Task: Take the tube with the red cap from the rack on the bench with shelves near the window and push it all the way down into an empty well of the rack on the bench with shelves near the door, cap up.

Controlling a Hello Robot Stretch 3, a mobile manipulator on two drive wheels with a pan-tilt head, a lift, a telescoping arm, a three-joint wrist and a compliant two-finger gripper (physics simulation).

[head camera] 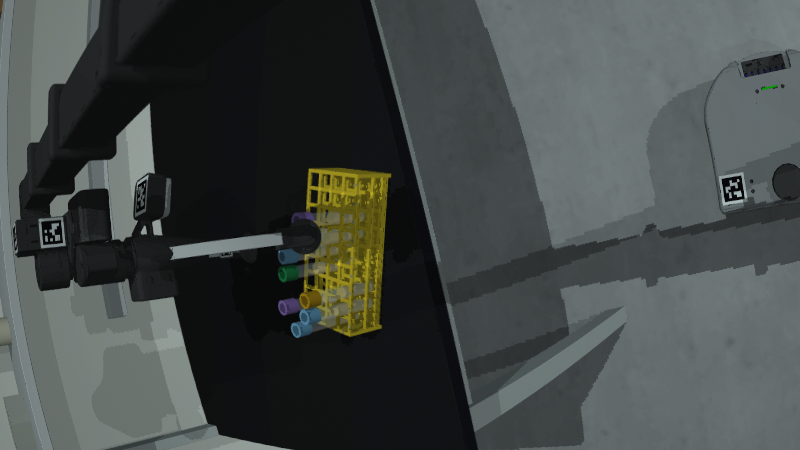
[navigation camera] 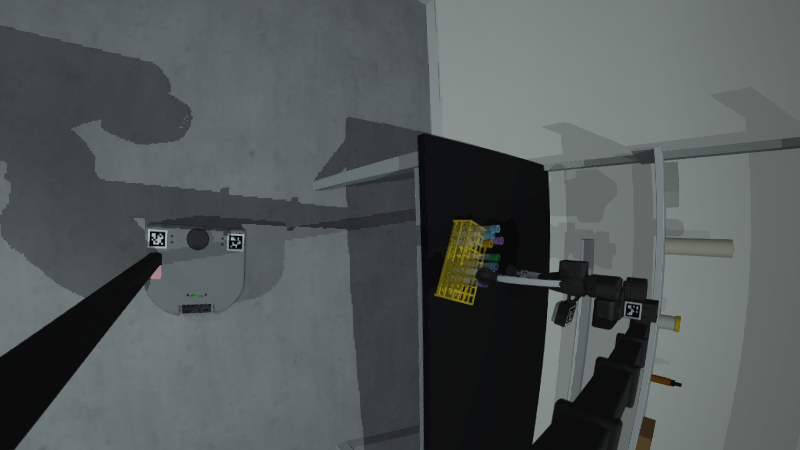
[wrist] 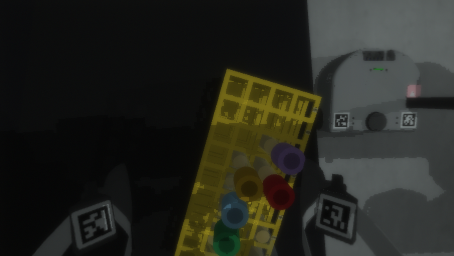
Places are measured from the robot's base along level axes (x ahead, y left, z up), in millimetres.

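Where they show: gripper, fingertip midpoint: (head camera: 285, 241) (navigation camera: 492, 273); robot's base, origin of the base link: (head camera: 786, 180) (navigation camera: 197, 238).
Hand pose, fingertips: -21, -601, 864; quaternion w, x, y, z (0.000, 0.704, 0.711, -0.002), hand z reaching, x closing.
Observation:
Each offset is from my fingertips to the top centre of the thing, as dx, dy, dz. "*": to the spot under its first point. Level surfaces: height alone.
The tube with the red cap (wrist: 280, 193) stands cap up in the yellow rack {* -66, +85, -45} (head camera: 351, 173) (navigation camera: 454, 300) (wrist: 274, 84); in the head and navigation views the near finger hides its cap. Purple (wrist: 290, 159), orange (wrist: 248, 184), blue (wrist: 234, 212) and green (wrist: 226, 243) caps stand close around it. My gripper (head camera: 275, 246) (navigation camera: 499, 275) (wrist: 217, 181) is open, its fingers wide apart on either side of the rack in the wrist view. Nothing is held. The near fingertip overlaps the capped side of the rack in the head view. The second rack does not show.
The rack stands on a black bench top {dz -101} (head camera: 313, 391) (navigation camera: 475, 358) (wrist: 125, 50). My base (head camera: 749, 128) (navigation camera: 195, 268) (wrist: 375, 95) is on the floor beyond the bench edge. A pale cylinder {* +86, -464, +451} (navigation camera: 699, 247), a yellow-capped bottle {* -151, -478, +378} (navigation camera: 666, 322) and an orange pen-like object {* -363, -544, +389} (navigation camera: 661, 380) lie past the arm.

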